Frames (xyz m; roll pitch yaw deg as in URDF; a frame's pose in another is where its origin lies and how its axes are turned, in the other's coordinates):
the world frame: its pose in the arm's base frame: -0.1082 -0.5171 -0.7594 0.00 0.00 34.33
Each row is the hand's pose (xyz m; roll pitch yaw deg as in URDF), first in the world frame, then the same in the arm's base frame.
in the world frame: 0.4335 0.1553 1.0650 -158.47 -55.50 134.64
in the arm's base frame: 0.1622 -0.1444 0.3056 -158.47 -55.50 168.97
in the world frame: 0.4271 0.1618 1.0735 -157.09 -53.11 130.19
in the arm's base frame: 0.1533 -0.1426 0.3141 -157.09 -53.11 164.52
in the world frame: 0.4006 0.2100 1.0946 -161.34 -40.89 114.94
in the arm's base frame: 0.1042 -0.1178 0.3352 -161.34 -40.89 149.27
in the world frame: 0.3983 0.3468 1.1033 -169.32 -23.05 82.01
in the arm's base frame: 0.0251 -0.0061 0.3439 -169.32 -23.05 116.34
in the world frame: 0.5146 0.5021 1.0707 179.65 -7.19 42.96
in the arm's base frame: 0.0336 0.1877 0.3113 179.65 -7.19 77.29
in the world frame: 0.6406 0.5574 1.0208 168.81 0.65 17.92
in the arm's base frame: 0.1065 0.3045 0.2614 168.81 0.65 52.25
